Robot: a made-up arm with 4 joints. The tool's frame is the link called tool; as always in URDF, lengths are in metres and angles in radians. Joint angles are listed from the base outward. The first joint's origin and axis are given. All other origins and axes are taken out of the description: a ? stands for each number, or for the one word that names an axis. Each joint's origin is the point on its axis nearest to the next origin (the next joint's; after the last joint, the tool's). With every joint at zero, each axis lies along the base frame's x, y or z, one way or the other. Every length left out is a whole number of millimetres.
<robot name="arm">
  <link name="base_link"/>
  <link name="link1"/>
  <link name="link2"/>
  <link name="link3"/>
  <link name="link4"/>
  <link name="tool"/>
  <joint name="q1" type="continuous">
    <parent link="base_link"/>
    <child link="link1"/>
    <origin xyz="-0.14 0 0.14"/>
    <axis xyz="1 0 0"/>
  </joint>
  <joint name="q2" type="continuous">
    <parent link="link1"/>
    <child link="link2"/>
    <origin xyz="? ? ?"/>
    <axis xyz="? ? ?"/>
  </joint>
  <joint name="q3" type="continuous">
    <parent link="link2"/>
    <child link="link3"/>
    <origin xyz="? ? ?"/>
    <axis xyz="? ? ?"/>
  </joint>
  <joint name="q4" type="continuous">
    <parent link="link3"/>
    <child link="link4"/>
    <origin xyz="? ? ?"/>
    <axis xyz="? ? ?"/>
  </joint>
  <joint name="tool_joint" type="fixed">
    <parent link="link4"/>
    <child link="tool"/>
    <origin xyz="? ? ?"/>
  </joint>
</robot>
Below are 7 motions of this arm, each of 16 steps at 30 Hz.
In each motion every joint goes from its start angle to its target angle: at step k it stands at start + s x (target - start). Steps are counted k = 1, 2, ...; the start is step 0. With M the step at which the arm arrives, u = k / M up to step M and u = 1 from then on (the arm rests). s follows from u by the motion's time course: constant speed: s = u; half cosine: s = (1 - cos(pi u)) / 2; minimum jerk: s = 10 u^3 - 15 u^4 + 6 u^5.
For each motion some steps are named. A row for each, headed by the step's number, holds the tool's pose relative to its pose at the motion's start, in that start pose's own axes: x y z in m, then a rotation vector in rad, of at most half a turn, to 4 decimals.
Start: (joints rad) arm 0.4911 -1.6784 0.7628 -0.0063
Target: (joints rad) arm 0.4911 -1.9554 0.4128 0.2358
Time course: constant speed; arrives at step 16
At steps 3, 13, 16:
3: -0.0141 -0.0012 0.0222 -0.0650 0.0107 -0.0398
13: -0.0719 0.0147 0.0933 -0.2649 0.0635 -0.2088
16: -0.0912 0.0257 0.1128 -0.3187 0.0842 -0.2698

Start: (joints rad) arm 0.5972 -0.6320 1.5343 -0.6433
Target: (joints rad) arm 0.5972 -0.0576 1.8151 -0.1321
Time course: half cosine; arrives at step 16
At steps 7, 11, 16:
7: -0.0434 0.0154 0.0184 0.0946 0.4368 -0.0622
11: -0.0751 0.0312 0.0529 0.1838 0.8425 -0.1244
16: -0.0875 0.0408 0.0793 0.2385 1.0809 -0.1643

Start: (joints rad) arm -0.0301 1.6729 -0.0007 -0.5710
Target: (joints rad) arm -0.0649 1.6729 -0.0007 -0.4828
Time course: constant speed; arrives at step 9
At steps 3, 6, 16:
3: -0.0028 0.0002 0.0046 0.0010 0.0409 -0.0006
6: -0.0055 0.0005 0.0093 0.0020 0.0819 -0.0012
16: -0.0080 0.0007 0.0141 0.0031 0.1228 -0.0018

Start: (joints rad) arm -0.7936 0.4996 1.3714 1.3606
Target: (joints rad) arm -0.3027 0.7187 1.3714 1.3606
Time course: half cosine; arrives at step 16
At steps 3, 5, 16:
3: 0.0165 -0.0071 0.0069 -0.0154 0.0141 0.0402
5: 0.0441 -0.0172 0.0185 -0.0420 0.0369 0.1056
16: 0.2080 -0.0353 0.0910 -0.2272 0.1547 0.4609

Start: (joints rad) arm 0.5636 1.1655 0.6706 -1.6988
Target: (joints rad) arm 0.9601 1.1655 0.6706 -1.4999
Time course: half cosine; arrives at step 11
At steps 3, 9, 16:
3: -0.0194 0.0014 -0.0191 0.0359 -0.0149 -0.0311
9: -0.0911 0.0219 -0.1108 0.2026 -0.0807 -0.1510
16: -0.0974 0.0255 -0.1212 0.2212 -0.0878 -0.1622

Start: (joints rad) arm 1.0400 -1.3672 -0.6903 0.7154
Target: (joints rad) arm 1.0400 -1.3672 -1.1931 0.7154
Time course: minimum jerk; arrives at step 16
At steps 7, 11, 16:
7: -0.0445 -0.0011 0.0512 -0.1457 0.0000 -0.1267
11: -0.0942 0.0136 0.1084 -0.3112 0.0000 -0.2704
16: -0.1138 0.0243 0.1310 -0.3795 0.0000 -0.3298

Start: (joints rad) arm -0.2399 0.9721 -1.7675 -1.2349
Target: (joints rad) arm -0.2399 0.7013 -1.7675 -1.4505
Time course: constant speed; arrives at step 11
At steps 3, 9, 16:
3: 0.0022 -0.0001 0.0012 0.0138 0.0136 0.0044
9: 0.0065 0.0000 0.0029 0.0419 0.0409 0.0106
16: 0.0080 0.0001 0.0033 0.0514 0.0500 0.0119

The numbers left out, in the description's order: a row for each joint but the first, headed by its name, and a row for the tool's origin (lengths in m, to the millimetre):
q2: xyz 0 -0.1 -0.07, axis 0 0 1
q3: xyz -0.04 -0.02 0, axis 1 0 0
q4: xyz 0 -0.35 -0.04, axis 0 1 0
tool: xyz -0.07 0 -0.06

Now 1 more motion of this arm.
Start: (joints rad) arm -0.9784 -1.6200 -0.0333 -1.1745
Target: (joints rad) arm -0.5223 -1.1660 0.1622 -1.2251
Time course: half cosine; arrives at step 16
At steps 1, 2, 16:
1: -0.0006 0.0002 -0.0012 0.0048 0.0037 0.0002
2: -0.0023 0.0007 -0.0046 0.0190 0.0149 0.0006
16: -0.1190 0.0588 -0.0743 0.4858 0.4324 -0.1004

